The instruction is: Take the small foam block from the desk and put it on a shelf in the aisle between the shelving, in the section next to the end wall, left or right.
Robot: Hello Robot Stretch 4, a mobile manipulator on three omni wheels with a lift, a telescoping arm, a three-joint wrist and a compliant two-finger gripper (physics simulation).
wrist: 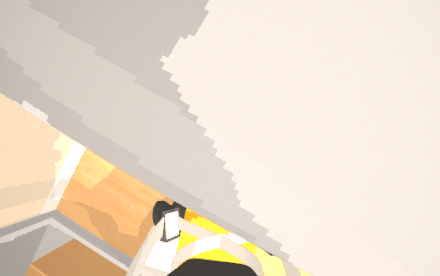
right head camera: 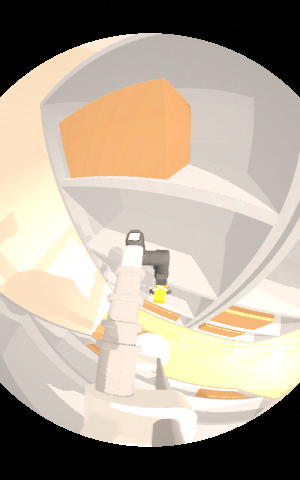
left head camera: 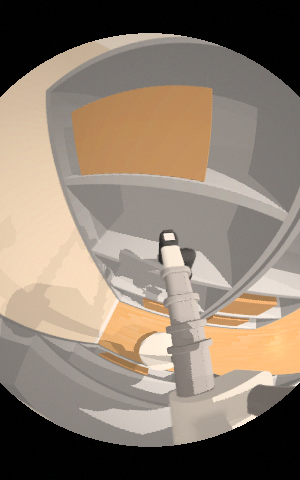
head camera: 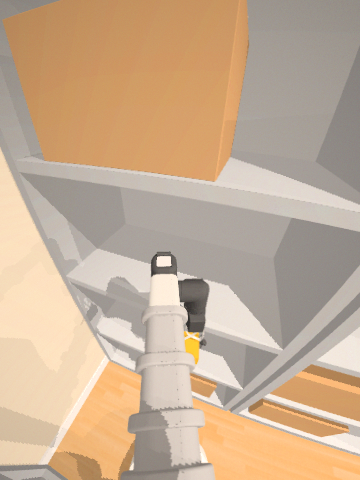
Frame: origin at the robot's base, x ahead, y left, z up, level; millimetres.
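Where they show: gripper, between the fingertips: (right head camera: 159,293) (head camera: 189,346); robot's base, origin of its link: (right head camera: 148,350) (left head camera: 159,350).
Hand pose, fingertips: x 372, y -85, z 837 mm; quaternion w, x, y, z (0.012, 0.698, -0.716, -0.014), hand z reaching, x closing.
Note:
Each offset is from my fingertips to the centre of the thing. Level surfaces: height alone.
The small foam block, yellow, {dx -13, dy +2, dz +21 mm} (head camera: 191,351) (right head camera: 159,297) (wrist: 189,241) is between the fingers of my gripper (head camera: 193,342) (right head camera: 160,291) (wrist: 222,215), which is shut on it. The arm hides part of the block in the head view, and it does not show in the left head view. The grey shelf board {dz +125 mm} (head camera: 220,305) (left head camera: 210,272) (wrist: 325,125) is in the section beside the end wall (head camera: 40,325) (left head camera: 30,200). In the wrist view its front edge covers the right finger and the block's far part, so the fingertips are lower than the board's top, close at its front edge.
A large orange box {dx +267, dy +134, dz +718 mm} (head camera: 130,90) (left head camera: 145,135) (right head camera: 115,140) stands on the shelf above. A grey upright (head camera: 305,340) bounds the section on the right. Lower shelves and the wood floor {dz -866 mm} (head camera: 105,400) lie below. More shelving (left head camera: 45,370) stands opposite.

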